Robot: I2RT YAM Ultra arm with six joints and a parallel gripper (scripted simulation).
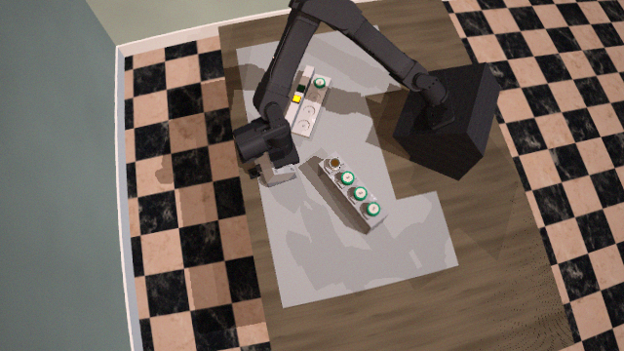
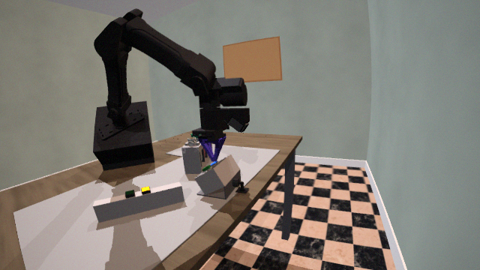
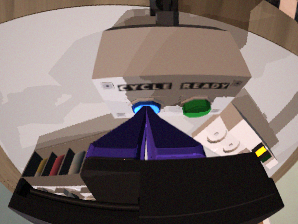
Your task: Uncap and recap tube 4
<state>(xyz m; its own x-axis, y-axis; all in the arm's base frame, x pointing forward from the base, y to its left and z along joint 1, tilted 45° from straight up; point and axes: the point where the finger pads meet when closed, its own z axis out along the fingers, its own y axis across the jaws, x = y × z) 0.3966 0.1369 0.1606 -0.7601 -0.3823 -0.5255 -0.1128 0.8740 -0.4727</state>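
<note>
My hand is 2 cm above the blue cycle key. Round my hand: cap 3 (15 cm behind, 9 cm to the left, 4 cm above); then cap 2 (18 cm behind, 14 cm to the left, 4 cm above); then green ready key (4 cm to the right, 1 cm below, 1 cm ahead).
</note>
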